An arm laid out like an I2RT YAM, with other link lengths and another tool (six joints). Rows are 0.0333 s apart.
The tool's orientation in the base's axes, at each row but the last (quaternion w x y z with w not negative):
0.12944 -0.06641 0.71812 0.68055
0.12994 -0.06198 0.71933 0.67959
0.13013 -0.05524 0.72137 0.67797
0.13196 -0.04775 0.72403 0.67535
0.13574 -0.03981 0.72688 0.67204
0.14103 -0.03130 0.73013 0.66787
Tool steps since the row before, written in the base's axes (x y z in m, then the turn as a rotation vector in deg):
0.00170 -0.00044 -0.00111 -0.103 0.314 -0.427
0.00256 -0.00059 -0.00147 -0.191 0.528 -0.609
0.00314 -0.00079 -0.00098 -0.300 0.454 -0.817
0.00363 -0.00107 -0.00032 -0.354 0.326 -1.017
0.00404 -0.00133 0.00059 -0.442 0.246 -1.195
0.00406 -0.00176 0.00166 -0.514 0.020 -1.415
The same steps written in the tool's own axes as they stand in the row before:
-0.00136 -0.00156 -0.00023 0.242 -0.362 0.320
-0.00211 -0.00213 -0.00026 0.394 -0.499 0.531
-0.00283 -0.00181 -0.00038 0.547 -0.677 0.455
-0.00352 -0.00130 -0.00058 0.636 -0.867 0.332
-0.00419 -0.00053 -0.00077 0.755 -1.025 0.251
-0.00455 0.00047 -0.00118 0.846 -1.245 0.032

